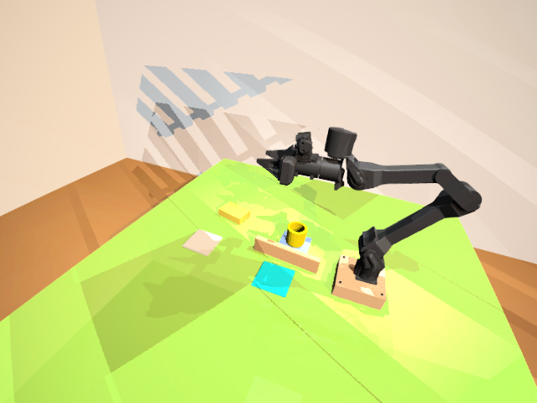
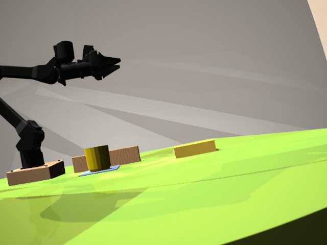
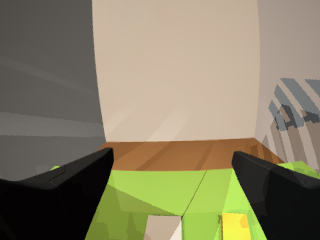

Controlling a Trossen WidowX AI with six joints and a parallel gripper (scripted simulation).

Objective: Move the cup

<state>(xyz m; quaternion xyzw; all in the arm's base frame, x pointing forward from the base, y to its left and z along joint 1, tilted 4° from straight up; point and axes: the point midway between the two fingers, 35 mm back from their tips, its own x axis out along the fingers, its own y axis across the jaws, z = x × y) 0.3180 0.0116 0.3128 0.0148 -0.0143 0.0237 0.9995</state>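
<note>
My gripper tip is 32 cm above the yellow cup, 12 cm past it and 10 cm to the left of it. The rest, counted from my gripper tip: cyan pad (36 cm below, 9 cm behind, 8 cm to the left); green marble (34 cm below, 11 cm to the right, 10 cm behind); wooden block (34 cm below, 10 cm behind, 1 cm to the right).
</note>
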